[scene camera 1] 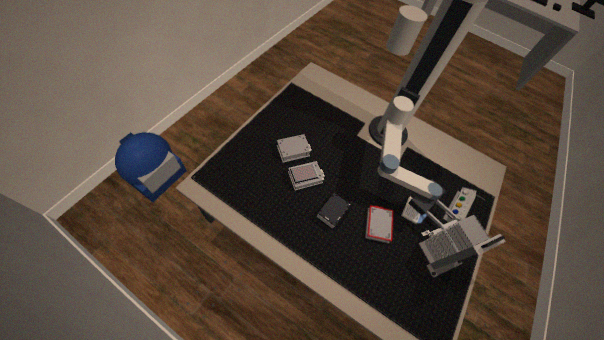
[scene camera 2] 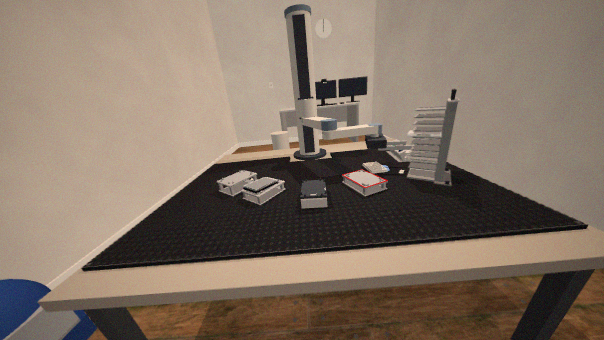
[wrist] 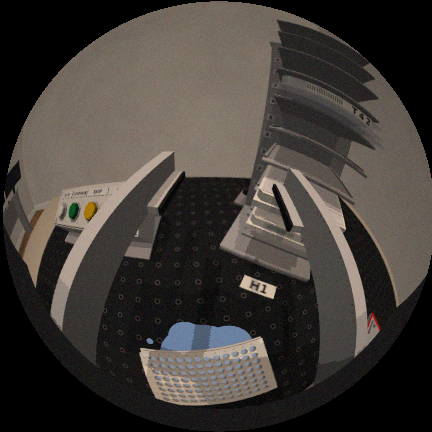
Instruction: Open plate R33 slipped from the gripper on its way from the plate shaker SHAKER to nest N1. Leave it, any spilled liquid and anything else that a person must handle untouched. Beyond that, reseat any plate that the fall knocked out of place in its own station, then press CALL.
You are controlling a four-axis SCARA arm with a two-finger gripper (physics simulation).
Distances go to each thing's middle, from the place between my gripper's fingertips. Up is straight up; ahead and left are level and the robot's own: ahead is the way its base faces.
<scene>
My hand is 500 mm to the left of the dark shaker station [scene camera 2: 313, 194], 240 mm short of it and 90 mm above it.
</scene>
